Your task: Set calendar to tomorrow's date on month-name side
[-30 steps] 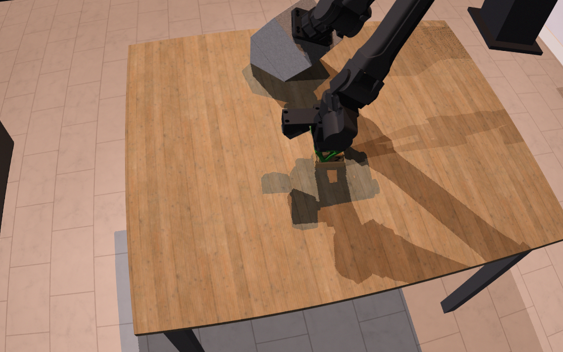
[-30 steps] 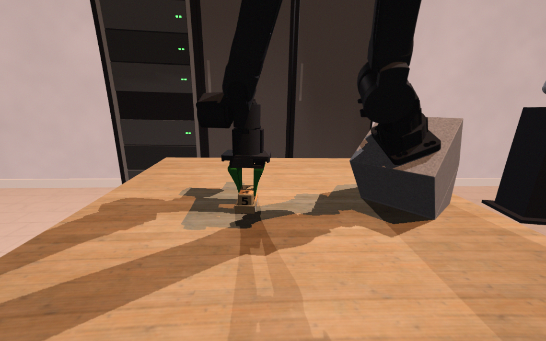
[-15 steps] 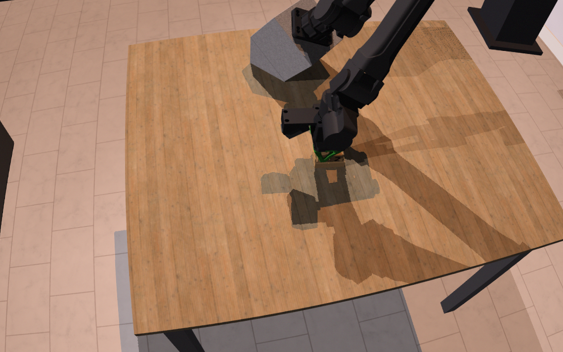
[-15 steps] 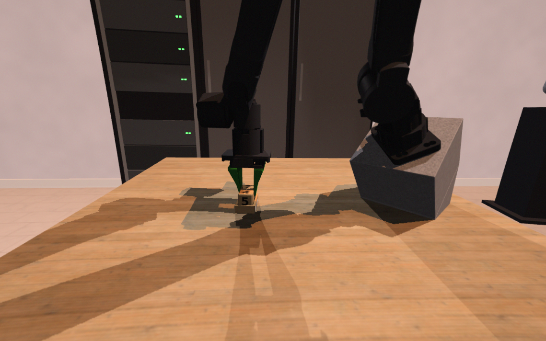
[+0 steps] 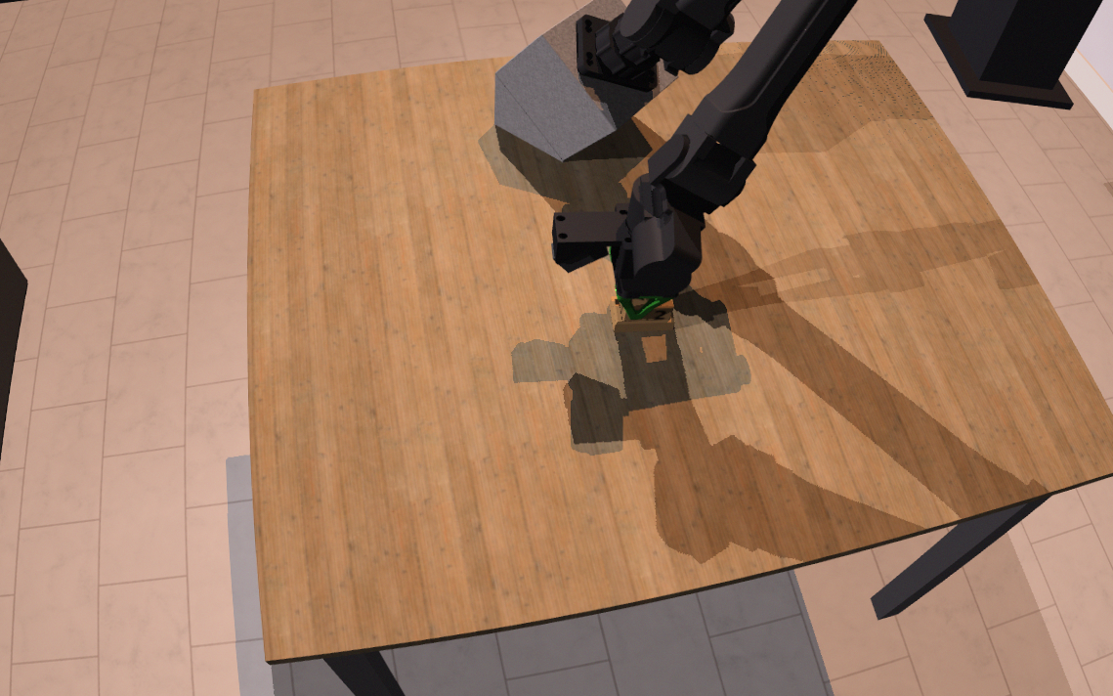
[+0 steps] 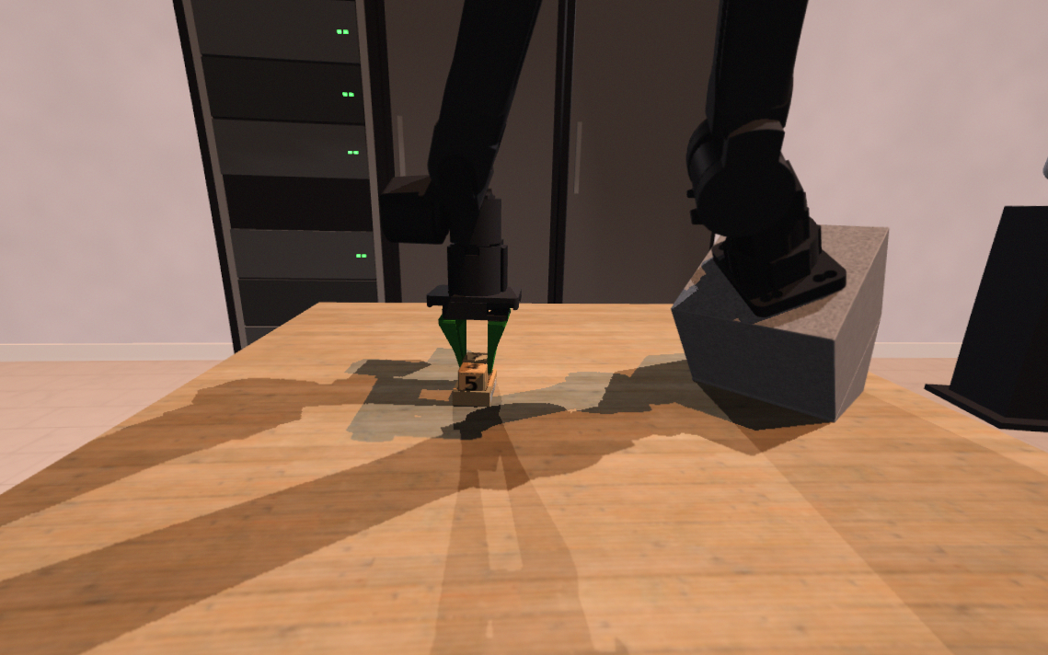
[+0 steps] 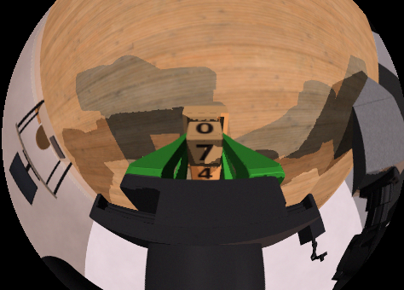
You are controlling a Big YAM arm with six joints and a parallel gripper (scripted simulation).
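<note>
Right now my hand is 1 cm to the right of the wooden calendar tray and 2 cm above it. The rest, counted from my hand: cube 3 cm to the left, 1 cm below.
</note>
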